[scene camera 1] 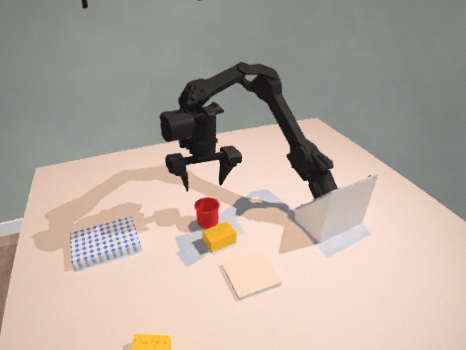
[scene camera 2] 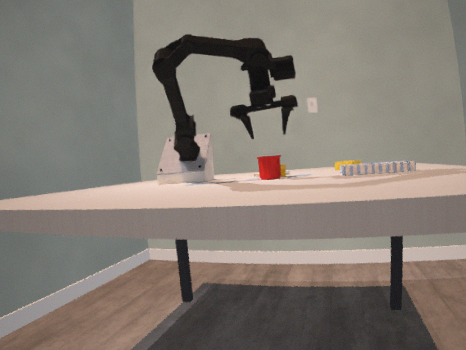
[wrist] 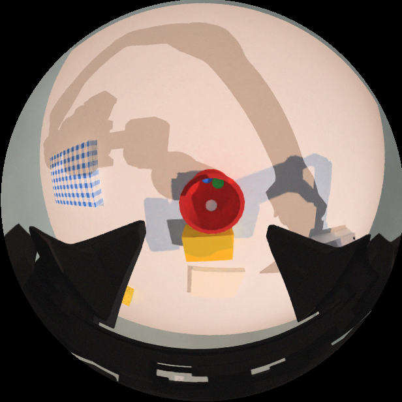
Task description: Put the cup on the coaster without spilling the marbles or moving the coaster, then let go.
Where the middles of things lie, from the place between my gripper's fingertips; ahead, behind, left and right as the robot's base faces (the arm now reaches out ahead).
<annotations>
Now: hand 90 mm above the red cup (wrist: 230, 203) and 10 mm to the right of it. Round my hand: blue-and-white checked block (scene camera 1: 93, 245) 290 mm ahead, 110 mm below, 10 mm to the right; then yellow block (wrist: 198, 246) 100 mm below, 90 mm to the left, 10 mm behind.
</annotations>
